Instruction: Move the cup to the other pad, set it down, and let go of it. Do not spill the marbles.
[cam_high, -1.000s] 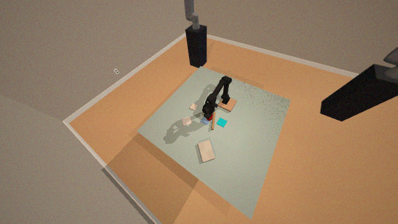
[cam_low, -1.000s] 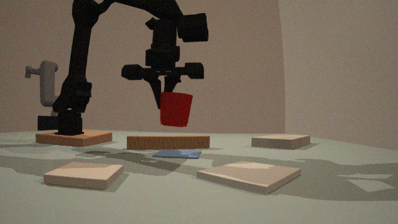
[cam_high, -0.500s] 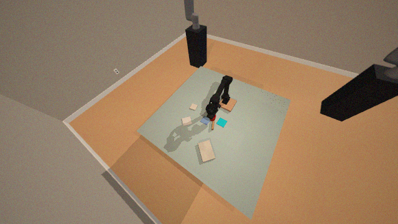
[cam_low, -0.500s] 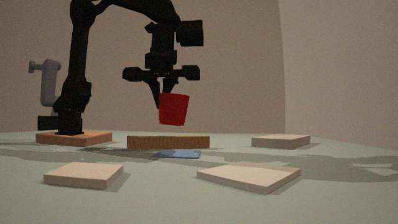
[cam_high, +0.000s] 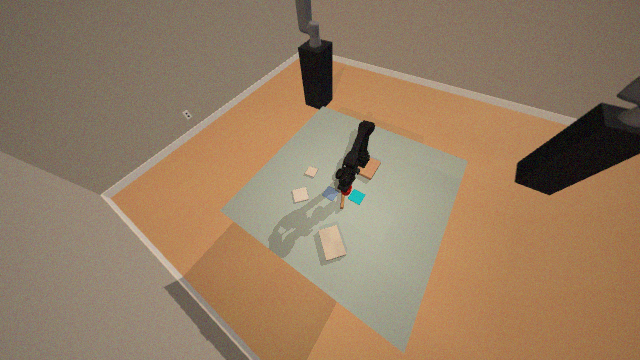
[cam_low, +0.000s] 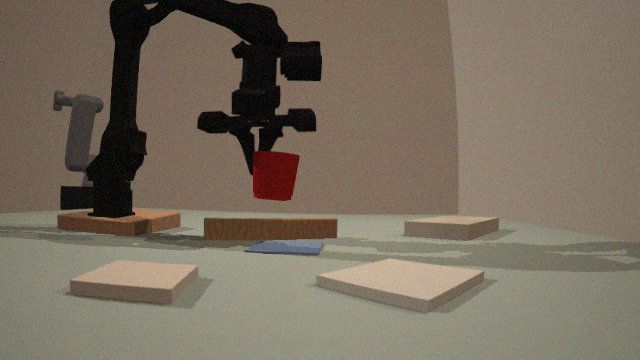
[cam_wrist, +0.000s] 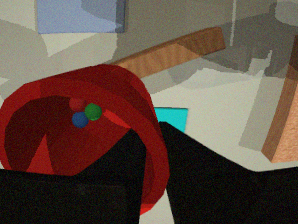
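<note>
Right now the cyan pad is 1 cm behind my gripper tip, 7 cm to the left of it and 11 cm below it. Round my gripper tip: long wooden bar (3 cm ahead, 1 cm to the right, 9 cm below); red cup (3 cm ahead).
</note>
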